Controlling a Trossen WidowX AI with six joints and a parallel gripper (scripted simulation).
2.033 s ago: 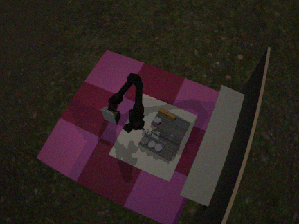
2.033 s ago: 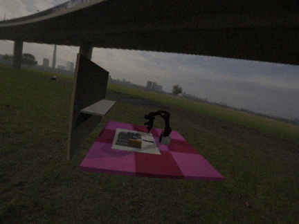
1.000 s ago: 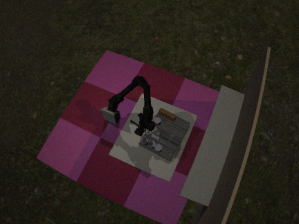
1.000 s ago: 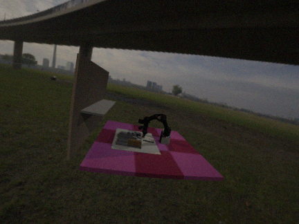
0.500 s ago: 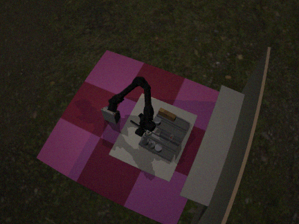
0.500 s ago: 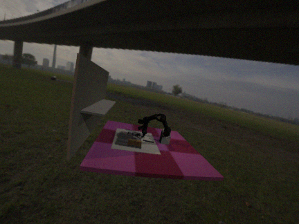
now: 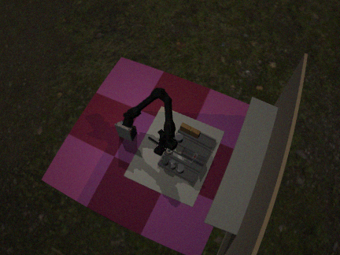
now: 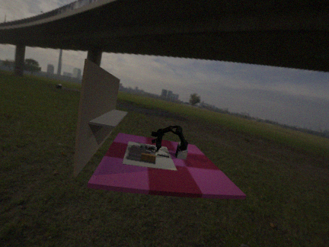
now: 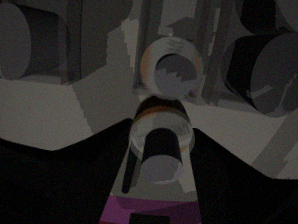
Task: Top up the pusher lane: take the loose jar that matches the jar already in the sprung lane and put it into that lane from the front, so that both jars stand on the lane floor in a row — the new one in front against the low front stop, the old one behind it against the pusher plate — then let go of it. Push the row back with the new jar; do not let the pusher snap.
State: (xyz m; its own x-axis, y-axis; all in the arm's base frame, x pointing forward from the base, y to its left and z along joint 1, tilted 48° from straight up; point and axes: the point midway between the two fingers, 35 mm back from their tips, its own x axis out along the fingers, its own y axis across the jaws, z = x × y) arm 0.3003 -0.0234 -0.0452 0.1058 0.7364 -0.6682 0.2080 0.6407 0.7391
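The thin black bar is 8 cm behind my gripper tip, 4 cm to the left of it and 4 cm below it. From my gripper tip the other things lie so: grey lane tray 19 cm ahead, 2 cm to the right, 3 cm below; pusher plate 15 cm ahead; grey shelf 55 cm ahead, 5 cm to the right, 32 cm above.
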